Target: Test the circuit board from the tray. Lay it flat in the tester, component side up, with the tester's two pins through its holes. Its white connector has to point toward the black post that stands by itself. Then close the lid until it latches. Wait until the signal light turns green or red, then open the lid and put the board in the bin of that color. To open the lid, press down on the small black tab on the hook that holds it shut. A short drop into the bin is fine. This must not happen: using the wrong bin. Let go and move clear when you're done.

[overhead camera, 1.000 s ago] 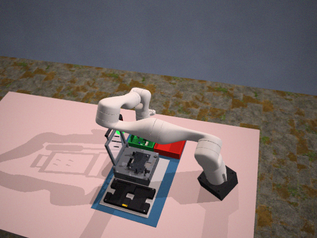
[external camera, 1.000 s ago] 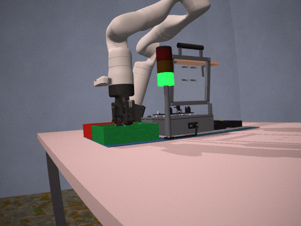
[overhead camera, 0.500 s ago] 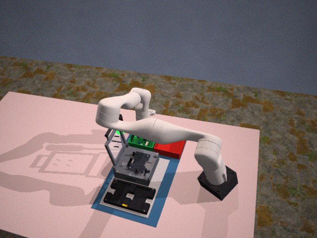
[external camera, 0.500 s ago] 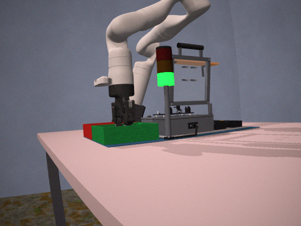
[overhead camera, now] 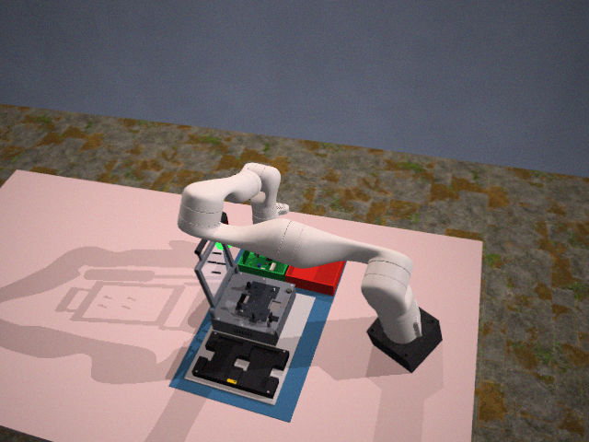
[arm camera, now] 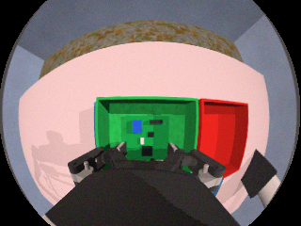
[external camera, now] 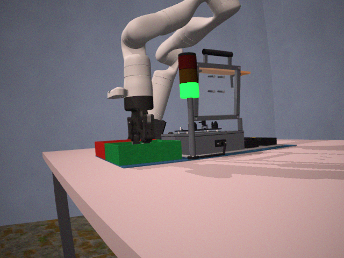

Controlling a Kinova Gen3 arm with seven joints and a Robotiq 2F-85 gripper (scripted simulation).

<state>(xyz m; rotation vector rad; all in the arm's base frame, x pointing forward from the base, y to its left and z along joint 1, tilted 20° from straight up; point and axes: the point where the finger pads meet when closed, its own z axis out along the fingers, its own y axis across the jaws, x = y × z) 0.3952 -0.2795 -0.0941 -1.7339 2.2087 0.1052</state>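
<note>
My gripper is now 10 mm above the green bin. From my hand the other things lie so: tester lid 110 mm ahead, 180 mm to the left, 170 mm above; then green circuit board 10 mm below; then red bin 150 mm behind, 30 mm to the left, 10 mm below.
</note>
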